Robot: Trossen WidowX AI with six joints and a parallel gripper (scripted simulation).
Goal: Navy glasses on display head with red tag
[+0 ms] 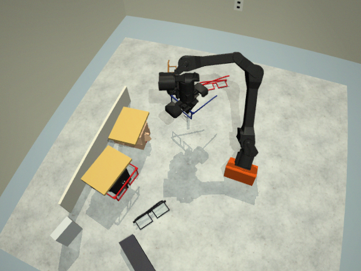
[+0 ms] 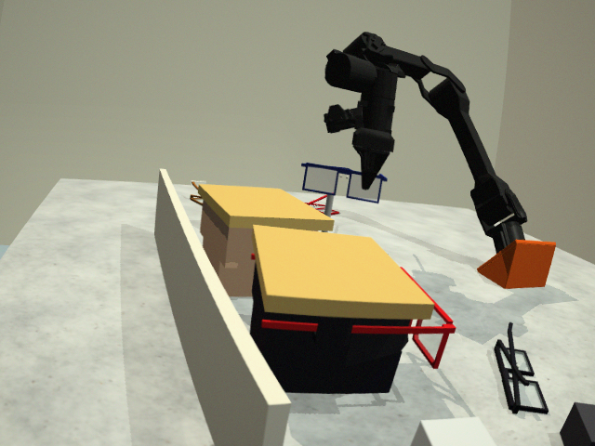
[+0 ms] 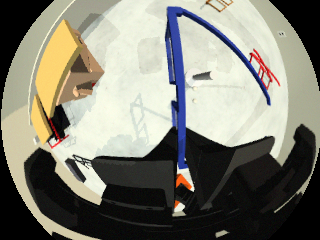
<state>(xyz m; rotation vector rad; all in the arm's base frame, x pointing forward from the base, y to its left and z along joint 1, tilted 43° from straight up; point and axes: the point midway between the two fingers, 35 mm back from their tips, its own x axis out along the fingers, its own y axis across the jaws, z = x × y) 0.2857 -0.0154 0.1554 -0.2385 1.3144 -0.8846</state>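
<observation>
Now: the grey post 90 mm below my gripper tip, 70 mm to the right of it and 30 mm ahead of it. Also, from my gripper tip: black head (360 mm to the left, 170 mm ahead, 60 mm below); then cream board (310 mm ahead, 250 mm to the left, 60 mm below); then tan head (180 mm ahead, 140 mm to the left, 60 mm below).
</observation>
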